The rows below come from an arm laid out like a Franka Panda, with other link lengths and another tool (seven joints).
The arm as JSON. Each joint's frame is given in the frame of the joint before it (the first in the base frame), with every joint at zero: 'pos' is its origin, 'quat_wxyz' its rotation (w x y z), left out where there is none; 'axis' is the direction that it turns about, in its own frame. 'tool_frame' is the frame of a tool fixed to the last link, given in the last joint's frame.
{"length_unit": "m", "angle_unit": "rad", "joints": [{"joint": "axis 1", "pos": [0.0, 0.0, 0.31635], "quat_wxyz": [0.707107, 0.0, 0.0, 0.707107], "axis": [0.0, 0.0, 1.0]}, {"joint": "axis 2", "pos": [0.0, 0.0, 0.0], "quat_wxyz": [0.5, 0.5, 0.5, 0.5], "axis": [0.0, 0.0, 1.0]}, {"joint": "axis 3", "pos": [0.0, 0.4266, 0.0], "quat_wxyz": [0.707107, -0.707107, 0.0, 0.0], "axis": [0.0, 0.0, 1.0]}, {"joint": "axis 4", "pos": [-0.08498, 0.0, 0.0], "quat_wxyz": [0.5, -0.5, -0.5, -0.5], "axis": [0.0, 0.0, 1.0]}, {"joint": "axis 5", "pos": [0.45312, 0.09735, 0.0], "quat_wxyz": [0.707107, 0.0, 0.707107, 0.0], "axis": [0.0, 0.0, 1.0]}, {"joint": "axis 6", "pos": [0.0, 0.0, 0.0], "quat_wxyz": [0.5, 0.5, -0.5, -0.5], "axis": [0.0, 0.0, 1.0]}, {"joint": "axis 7", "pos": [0.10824, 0.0, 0.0], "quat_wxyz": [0.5, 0.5, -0.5, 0.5], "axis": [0.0, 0.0, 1.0]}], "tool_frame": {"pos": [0.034, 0.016, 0.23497], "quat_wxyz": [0.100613, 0.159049, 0.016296, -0.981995]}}
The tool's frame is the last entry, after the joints.
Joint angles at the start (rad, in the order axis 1, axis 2, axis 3, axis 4, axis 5, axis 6, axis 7):
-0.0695, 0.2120, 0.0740, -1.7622, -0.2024, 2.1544, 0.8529
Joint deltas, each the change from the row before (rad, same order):
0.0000, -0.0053, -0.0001, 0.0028, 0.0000, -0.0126, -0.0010
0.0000, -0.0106, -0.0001, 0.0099, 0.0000, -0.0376, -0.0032
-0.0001, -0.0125, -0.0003, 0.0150, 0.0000, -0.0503, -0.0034
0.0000, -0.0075, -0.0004, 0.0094, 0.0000, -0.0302, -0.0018
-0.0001, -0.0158, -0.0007, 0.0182, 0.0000, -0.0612, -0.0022
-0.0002, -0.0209, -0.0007, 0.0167, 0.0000, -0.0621, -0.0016
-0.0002, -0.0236, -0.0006, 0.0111, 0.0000, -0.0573, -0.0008
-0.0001, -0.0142, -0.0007, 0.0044, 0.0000, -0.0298, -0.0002
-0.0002, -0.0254, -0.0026, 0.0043, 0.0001, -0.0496, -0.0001
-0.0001, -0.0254, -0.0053, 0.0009, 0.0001, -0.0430, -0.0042
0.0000, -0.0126, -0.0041, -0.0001, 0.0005, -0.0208, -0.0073
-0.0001, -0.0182, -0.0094, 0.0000, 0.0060, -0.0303, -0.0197
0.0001, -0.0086, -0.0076, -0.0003, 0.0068, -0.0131, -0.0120
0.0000, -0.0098, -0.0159, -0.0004, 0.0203, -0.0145, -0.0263
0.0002, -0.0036, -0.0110, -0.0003, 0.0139, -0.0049, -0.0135
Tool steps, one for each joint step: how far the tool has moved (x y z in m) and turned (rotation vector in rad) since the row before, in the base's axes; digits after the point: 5 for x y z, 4 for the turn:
-0.00241, -0.00055, 0.00416, -0.0016, 0.0044, -0.0013
-0.00637, -0.00154, 0.00945, -0.0042, 0.0170, -0.0036
-0.00824, -0.00216, 0.01248, -0.0051, 0.0225, -0.0061
-0.00506, -0.00135, 0.00775, -0.0029, 0.0131, -0.0041
-0.01108, -0.00254, 0.01575, -0.0053, 0.0265, -0.0098
-0.01317, -0.00237, 0.01851, -0.0052, 0.0237, -0.0109
-0.01464, -0.00189, 0.01764, -0.0046, 0.0217, -0.0108
-0.00859, -0.00112, 0.00968, -0.0024, 0.0107, -0.0063
-0.01583, -0.00262, 0.01551, -0.0037, 0.0190, -0.0122
-0.01560, -0.00407, 0.01398, -0.0032, 0.0168, -0.0096
-0.00791, -0.00290, 0.00660, -0.0009, 0.0094, -0.0011
-0.01180, -0.00545, 0.00926, 0.0044, 0.0153, 0.0032
-0.00561, -0.00354, 0.00405, 0.0064, 0.0067, 0.0010
-0.00673, -0.00606, 0.00398, 0.0205, 0.0088, 0.0053
-0.00272, -0.00388, 0.00110, 0.0142, 0.0030, 0.0004

